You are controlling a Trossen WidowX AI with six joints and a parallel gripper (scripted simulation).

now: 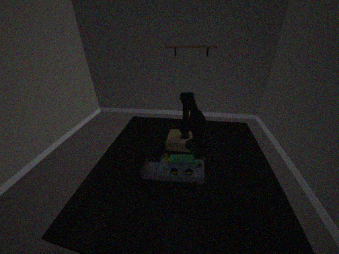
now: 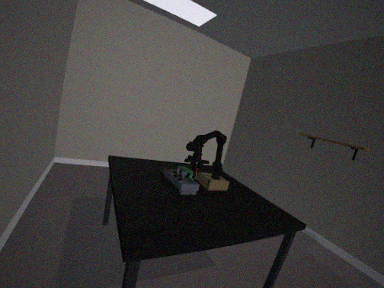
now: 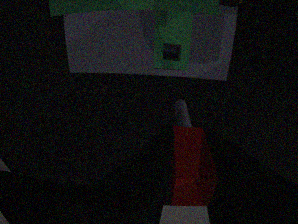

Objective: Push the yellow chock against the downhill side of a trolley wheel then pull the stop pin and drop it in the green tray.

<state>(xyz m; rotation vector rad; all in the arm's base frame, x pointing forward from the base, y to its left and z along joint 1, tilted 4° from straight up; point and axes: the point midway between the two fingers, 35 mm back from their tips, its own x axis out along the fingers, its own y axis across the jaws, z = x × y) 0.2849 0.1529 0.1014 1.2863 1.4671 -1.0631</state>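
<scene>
Now: gripper tip 22 cm to the left of the yellow chock, 9 cm above it and 1 cm past it. The rest, counted from my gripper tip: trolley 12 cm to the right, 6 cm below, 4 cm ahead; then red-headed stop pin right at my gripper tip.
</scene>
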